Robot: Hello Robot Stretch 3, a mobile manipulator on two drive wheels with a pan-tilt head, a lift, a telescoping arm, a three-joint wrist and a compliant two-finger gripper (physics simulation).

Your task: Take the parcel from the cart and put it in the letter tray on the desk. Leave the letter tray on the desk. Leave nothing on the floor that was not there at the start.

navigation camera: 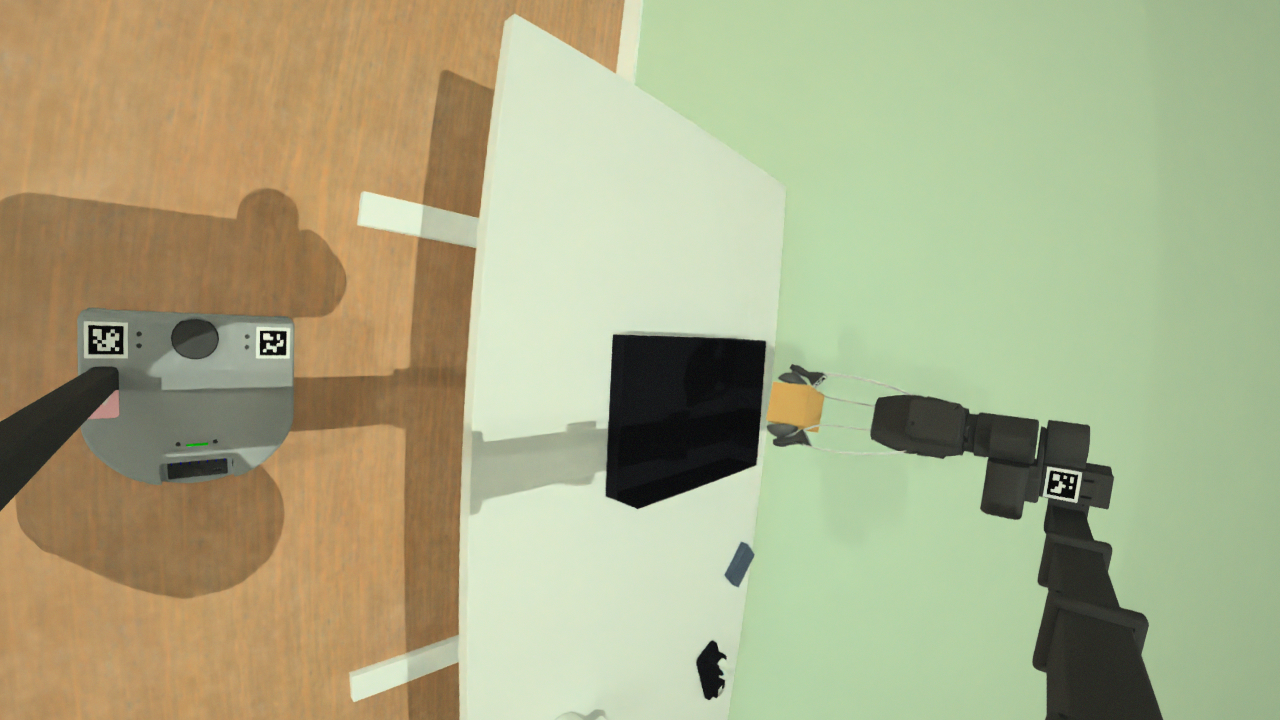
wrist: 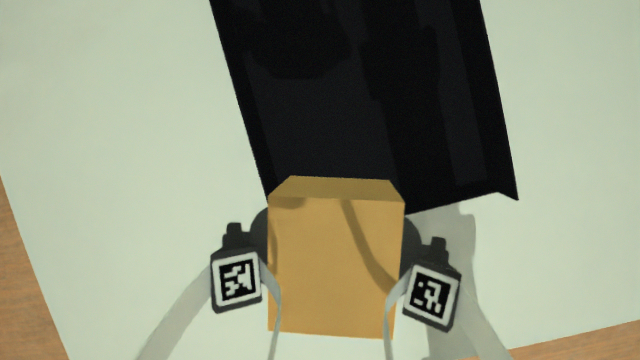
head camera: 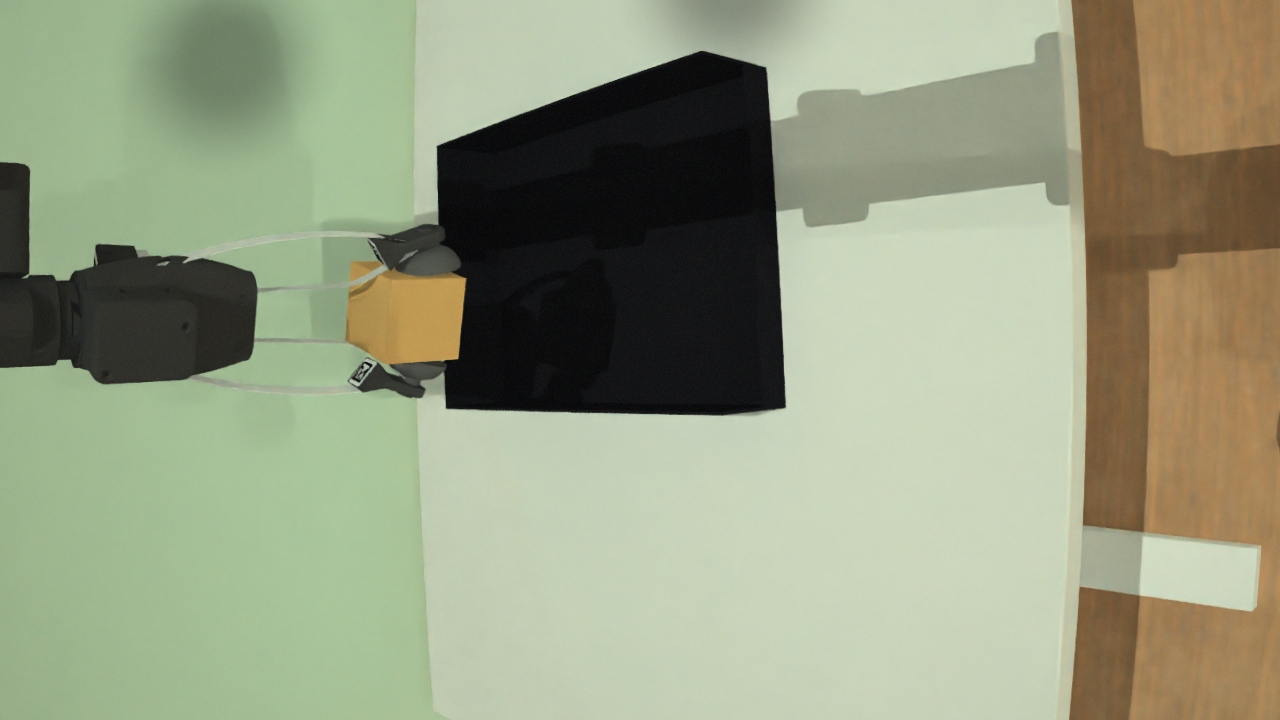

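Where they show: gripper, fingertip midpoint: (navigation camera: 774,403) (wrist: 334,236) (head camera: 448,311); robot's base, origin of the base link: (navigation camera: 195,336).
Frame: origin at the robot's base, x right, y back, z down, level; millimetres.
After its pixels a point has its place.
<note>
The orange-yellow parcel (head camera: 407,313) @(z -1003, x 552, y 20 mm) (navigation camera: 795,406) @(z -1001, x 552, y 19 mm) (wrist: 336,280) @(z -1015, x 576, y 23 mm) is held between both rubber fingertips of my gripper (head camera: 425,313) @(z -961, x 575, y 22 mm) (navigation camera: 792,404) @(z -961, x 575, y 22 mm) (wrist: 334,236) @(z -961, x 575, y 22 mm), which is shut on it. The black, open letter tray (head camera: 698,340) @(z -723, x 592, y -2 mm) (navigation camera: 662,420) @(z -723, x 637, y 91 mm) (wrist: 330,140) @(z -723, x 614, y 23 mm) is on the white desk (head camera: 716,555) @(z -720, x 581, y -173 mm) (navigation camera: 626,223) @(z -720, x 521, y -226 mm) (wrist: 100,125) @(z -720, x 708, y -263 mm). In the head view the parcel slightly overlaps the tray's wall-side edge. In the navigation view it shows just past that edge, against the wall. In the wrist view it covers part of the tray's near end. Its exact height above the desk cannot be told. The cart does not show.
The green wall (head camera: 179,555) @(z -994, x 1110, y -213 mm) (navigation camera: 984,179) @(z -1145, x 1119, y -424 mm) runs along the desk's far side. A small blue block (navigation camera: 739,564) @(z -738, x 938, y 459 mm) and a black object (navigation camera: 711,669) @(z -749, x 848, y 690 mm) are on the desk, on the arm's side of the tray. My base (navigation camera: 223,402) @(z -160, x 45, y 114 mm) stands on the wooden floor (navigation camera: 179,107) @(z -1, x -55, y -460 mm) before the desk.
</note>
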